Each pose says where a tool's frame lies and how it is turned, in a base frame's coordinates. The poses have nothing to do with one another.
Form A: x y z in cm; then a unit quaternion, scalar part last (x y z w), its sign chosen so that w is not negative.
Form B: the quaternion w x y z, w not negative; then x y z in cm. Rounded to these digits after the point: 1 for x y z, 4 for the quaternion.
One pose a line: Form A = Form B
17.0 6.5 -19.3 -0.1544 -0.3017 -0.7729 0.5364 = 0.5364 -0.1544 -0.3017 -0.7729 17.0 6.5 -19.3
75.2 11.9 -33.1 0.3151 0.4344 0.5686 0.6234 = 0.6234 0.3151 0.4344 0.5686 75.2 11.9 -33.1
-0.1 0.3 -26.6 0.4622 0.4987 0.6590 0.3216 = 0.3216 0.4622 0.4987 0.6590 -0.1 0.3 -26.6
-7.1 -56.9 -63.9 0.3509 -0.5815 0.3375 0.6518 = 0.6518 0.3509 -0.5815 0.3375 -7.1 -56.9 -63.9
